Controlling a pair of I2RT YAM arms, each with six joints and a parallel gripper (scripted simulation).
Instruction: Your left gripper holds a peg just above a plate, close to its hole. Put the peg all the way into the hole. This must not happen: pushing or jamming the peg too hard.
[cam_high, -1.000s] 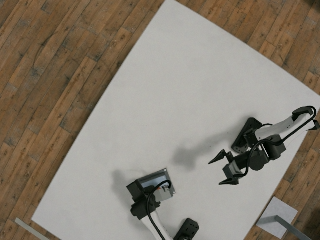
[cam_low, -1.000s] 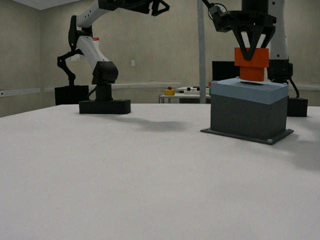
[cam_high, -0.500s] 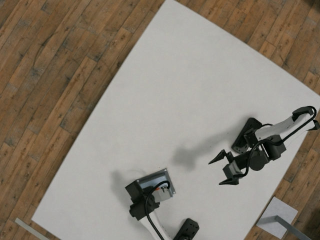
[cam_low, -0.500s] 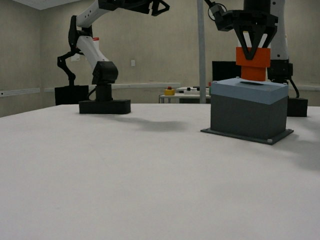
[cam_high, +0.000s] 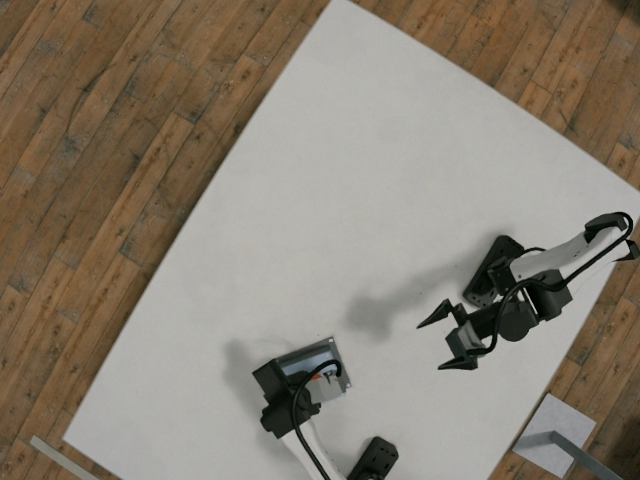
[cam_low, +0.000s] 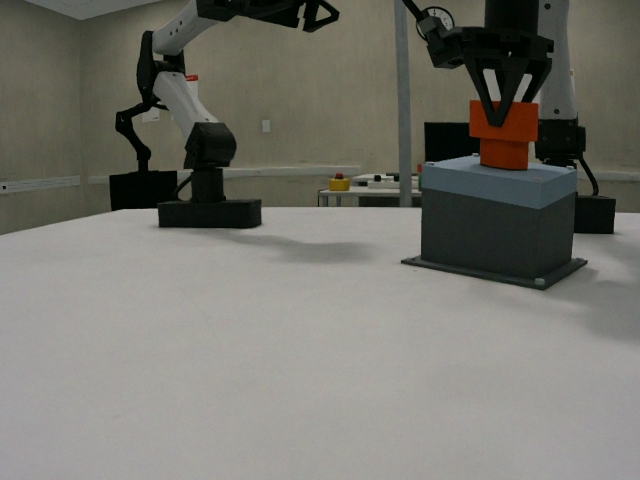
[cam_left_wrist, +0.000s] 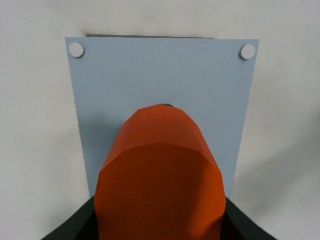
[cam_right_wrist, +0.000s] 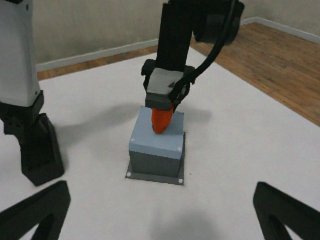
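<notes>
Now: the light blue plate 1 cm behind my left hand and 7 cm below it. Also, from my left hand: orange peg 2 cm below; grey post 120 cm behind, 14 cm to the right, 1 cm above; dark grey box 1 cm behind, 11 cm below.
</notes>
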